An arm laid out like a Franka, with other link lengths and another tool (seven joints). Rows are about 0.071 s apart.
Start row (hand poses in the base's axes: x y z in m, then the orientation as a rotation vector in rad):
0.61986 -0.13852 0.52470 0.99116 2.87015 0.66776
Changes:
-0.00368 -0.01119 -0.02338 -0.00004 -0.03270 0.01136
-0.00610 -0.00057 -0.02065 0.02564 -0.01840 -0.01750
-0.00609 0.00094 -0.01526 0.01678 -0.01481 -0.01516
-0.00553 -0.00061 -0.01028 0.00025 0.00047 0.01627
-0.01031 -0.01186 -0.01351 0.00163 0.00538 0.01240
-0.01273 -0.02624 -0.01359 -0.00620 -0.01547 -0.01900
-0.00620 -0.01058 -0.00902 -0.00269 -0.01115 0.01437
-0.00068 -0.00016 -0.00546 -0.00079 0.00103 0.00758
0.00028 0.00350 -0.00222 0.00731 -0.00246 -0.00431
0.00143 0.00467 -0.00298 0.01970 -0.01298 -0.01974
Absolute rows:
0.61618 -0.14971 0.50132 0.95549 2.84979 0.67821
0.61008 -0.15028 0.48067 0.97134 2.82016 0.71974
0.60399 -0.14934 0.46541 0.98466 2.79549 0.74696
0.59846 -0.14995 0.45513 0.96340 2.80720 0.74914
0.58815 -0.16181 0.44162 0.95056 2.82017 0.75154
0.57542 -0.18805 0.42803 0.96496 2.79454 0.74429
0.56922 -0.19863 0.41901 0.93834 2.79513 0.74518
0.56854 -0.19879 0.41355 0.92879 2.80122 0.74475
0.56882 -0.19529 0.41133 0.93414 2.79536 0.75555
0.57025 -0.19062 0.40835 0.95508 2.76834 0.78500

